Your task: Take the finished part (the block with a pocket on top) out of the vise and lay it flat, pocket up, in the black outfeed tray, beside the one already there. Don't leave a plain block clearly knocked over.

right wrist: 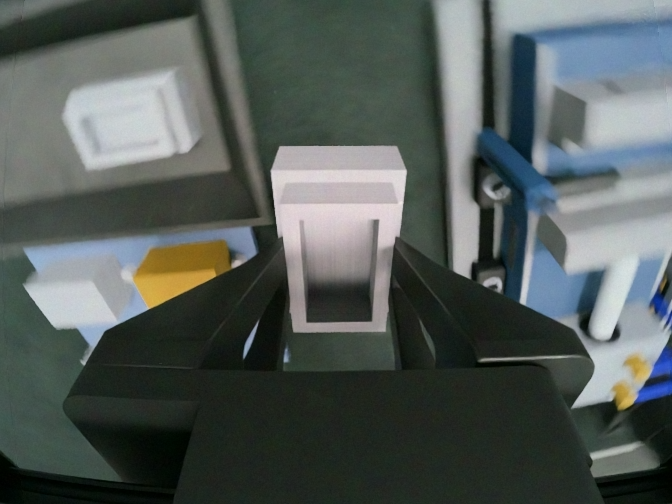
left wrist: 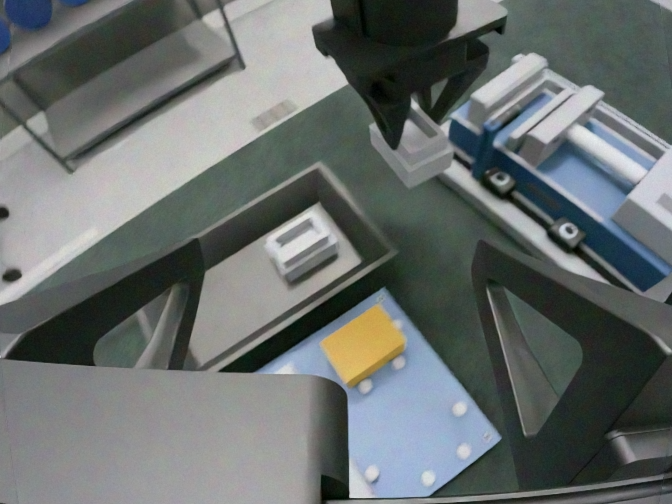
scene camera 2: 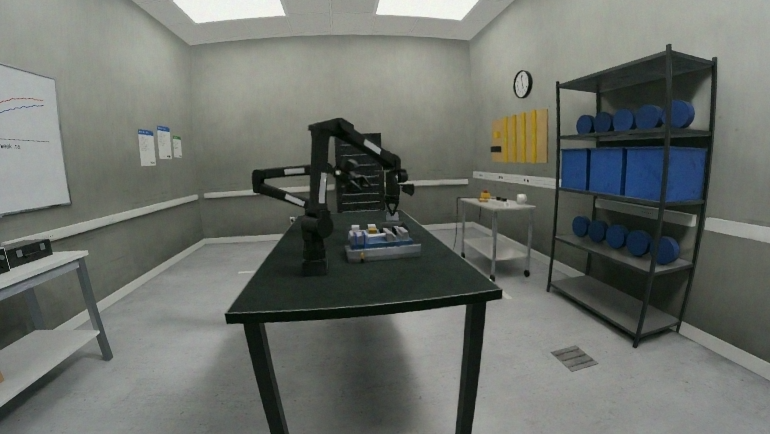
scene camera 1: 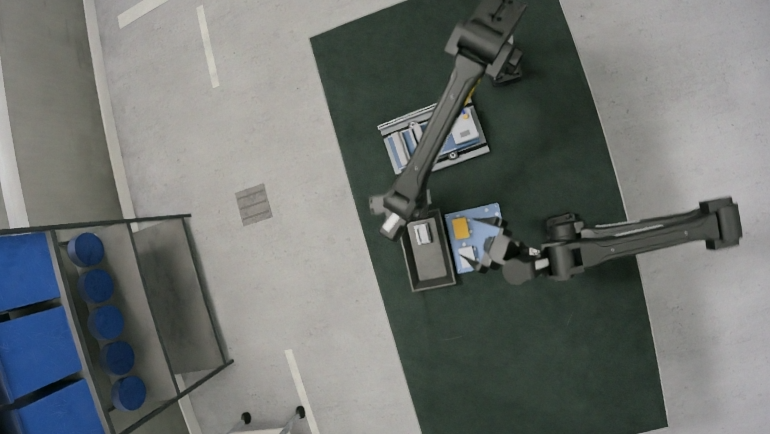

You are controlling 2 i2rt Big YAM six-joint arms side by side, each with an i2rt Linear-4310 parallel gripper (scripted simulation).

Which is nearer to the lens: the yellow block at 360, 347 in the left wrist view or the finished part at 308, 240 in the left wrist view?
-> The yellow block.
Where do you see a finished part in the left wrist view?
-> At 415, 162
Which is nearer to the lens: the plain white block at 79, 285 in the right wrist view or the finished part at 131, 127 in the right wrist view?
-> The finished part.
